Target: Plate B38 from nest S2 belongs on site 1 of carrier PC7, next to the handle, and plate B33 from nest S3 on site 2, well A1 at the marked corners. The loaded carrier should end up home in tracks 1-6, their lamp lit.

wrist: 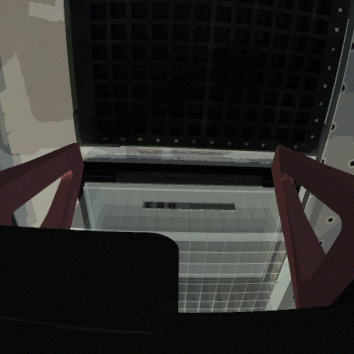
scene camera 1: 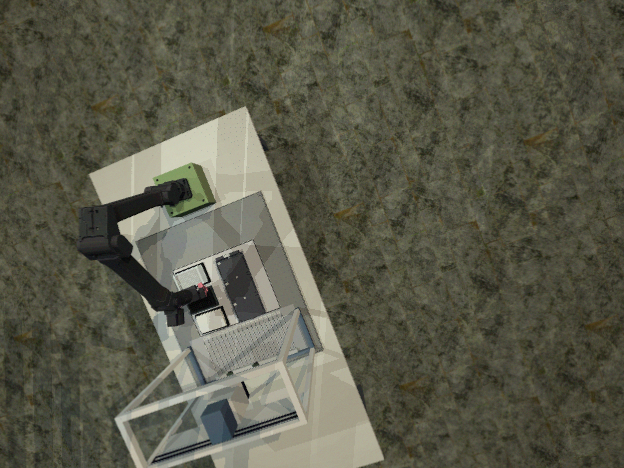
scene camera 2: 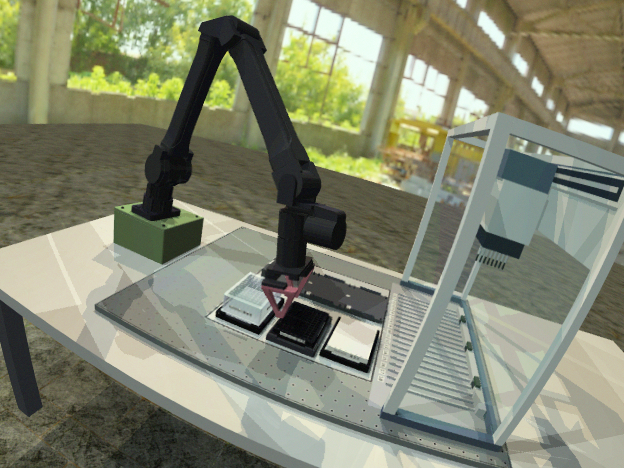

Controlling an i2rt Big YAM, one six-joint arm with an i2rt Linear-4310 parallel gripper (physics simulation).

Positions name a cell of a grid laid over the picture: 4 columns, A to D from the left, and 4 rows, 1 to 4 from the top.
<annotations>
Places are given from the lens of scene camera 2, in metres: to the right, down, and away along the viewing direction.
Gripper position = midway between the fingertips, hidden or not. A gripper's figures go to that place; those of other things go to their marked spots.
my gripper (scene camera 2: B3): -0.05, 0.15, 0.71
dark carrier (scene camera 2: C3): 0.13, 0.17, 0.85
clear well plate (scene camera 2: B3): -0.13, 0.13, 0.66
black well plate (scene camera 2: B3): -0.02, 0.18, 0.67
The marked spots on the dark carrier and the black well plate are 0.23 m apart.
</annotations>
